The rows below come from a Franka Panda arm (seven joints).
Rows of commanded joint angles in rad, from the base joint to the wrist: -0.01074 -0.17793 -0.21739 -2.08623 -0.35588 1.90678 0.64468; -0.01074 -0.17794 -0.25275 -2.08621 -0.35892 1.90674 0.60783; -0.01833 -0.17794 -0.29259 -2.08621 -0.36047 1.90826 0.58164; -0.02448 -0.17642 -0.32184 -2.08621 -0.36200 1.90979 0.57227; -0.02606 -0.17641 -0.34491 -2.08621 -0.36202 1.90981 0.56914; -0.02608 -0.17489 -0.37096 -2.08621 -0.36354 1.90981 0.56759; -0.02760 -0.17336 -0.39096 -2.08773 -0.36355 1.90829 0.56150; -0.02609 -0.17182 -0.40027 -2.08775 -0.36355 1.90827 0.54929; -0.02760 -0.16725 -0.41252 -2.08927 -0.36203 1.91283 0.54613; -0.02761 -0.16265 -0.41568 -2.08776 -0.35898 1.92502 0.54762; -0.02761 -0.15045 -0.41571 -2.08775 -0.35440 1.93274 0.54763; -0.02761 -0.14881 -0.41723 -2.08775 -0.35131 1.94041 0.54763; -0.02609 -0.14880 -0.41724 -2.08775 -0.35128 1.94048 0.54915
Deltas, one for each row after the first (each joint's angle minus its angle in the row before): 0.00000 -0.00001 -0.03536 0.00002 -0.00304 -0.00004 -0.03685; -0.00759 0.00000 -0.03984 0.00000 -0.00155 0.00152 -0.02619; -0.00615 0.00152 -0.02925 0.00000 -0.00153 0.00153 -0.00937; -0.00158 0.00001 -0.02307 0.00000 -0.00002 0.00002 -0.00313; -0.00002 0.00152 -0.02605 0.00000 -0.00152 0.00000 -0.00155; -0.00152 0.00153 -0.02000 -0.00152 -0.00001 -0.00152 -0.00609; 0.00151 0.00154 -0.00931 -0.00002 0.00000 -0.00002 -0.01221; -0.00151 0.00457 -0.01225 -0.00152 0.00152 0.00456 -0.00316; -0.00001 0.00460 -0.00316 0.00151 0.00305 0.01219 0.00149; 0.00000 0.01220 -0.00003 0.00001 0.00458 0.00772 0.00001; 0.00000 0.00164 -0.00152 0.00000 0.00309 0.00767 0.00000; 0.00152 0.00001 -0.00001 0.00000 0.00003 0.00007 0.00152
